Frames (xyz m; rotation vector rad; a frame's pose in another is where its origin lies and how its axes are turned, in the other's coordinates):
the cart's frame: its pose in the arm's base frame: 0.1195 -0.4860 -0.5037 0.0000 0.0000 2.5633
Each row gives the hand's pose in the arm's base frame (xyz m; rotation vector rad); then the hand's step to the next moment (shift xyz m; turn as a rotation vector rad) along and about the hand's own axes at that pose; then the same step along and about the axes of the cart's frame.
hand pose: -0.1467 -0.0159 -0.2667 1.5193 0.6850 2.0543
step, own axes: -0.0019 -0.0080 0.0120 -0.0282 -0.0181 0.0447
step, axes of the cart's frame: -0.0074 -0.0120 -0.0035 -0.0435 -0.0284 -0.0206
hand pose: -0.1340 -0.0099 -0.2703 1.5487 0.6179 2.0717
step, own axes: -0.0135 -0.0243 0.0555 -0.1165 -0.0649 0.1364
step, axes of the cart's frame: -0.0417 -0.0448 -0.0106 -0.1460 -0.0819 -0.0915
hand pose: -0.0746 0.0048 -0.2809 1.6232 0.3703 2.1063
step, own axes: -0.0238 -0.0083 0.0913 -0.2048 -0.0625 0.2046
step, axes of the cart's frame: -0.0845 -0.0427 0.0008 -0.2433 -0.0848 -0.1460
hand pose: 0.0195 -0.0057 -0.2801 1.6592 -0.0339 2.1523
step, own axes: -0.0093 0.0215 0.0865 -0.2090 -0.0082 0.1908
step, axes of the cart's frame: -0.0870 -0.0021 0.0212 -0.2436 -0.0288 -0.1413
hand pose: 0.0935 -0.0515 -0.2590 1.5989 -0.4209 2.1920
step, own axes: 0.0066 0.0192 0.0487 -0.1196 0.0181 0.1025
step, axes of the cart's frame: -0.0458 0.0159 0.0208 -0.1348 0.0067 -0.0831
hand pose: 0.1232 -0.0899 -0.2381 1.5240 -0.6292 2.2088
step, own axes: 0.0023 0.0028 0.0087 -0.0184 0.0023 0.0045
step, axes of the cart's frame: -0.0075 0.0035 0.0045 -0.0100 0.0000 -0.0162
